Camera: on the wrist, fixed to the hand. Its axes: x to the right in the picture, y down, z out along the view.
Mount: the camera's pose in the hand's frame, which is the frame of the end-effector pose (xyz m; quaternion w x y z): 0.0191 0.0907 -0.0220 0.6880 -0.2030 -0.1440 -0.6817
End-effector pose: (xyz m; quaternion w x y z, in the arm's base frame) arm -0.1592 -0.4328 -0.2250 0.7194 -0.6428 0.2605 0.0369
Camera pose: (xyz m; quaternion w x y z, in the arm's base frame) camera -0.1851 -0.4435 -0.3160 0.4271 -0.7606 -0.3701 -0.3196
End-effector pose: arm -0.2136 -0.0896 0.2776 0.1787 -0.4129 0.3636 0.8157
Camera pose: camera -0.2667 -0.1670 0.2940 0.6475 -0.4508 -0.2226 0.5727
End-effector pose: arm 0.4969 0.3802 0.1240 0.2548 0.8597 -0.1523 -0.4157
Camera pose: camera 0.5214 0.3033 0.1746 0.0445 0.5837 0.5290 -0.6144
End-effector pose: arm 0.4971 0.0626 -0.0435 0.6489 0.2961 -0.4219 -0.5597
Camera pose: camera 0.5600 0.0600 0.0280 0.0642 0.2790 -0.0682 -0.9557
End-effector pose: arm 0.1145 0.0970 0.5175 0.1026 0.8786 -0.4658 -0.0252
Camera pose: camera 0.0546 0.0353 0.5585 0.1647 0.8975 0.2688 -0.3083
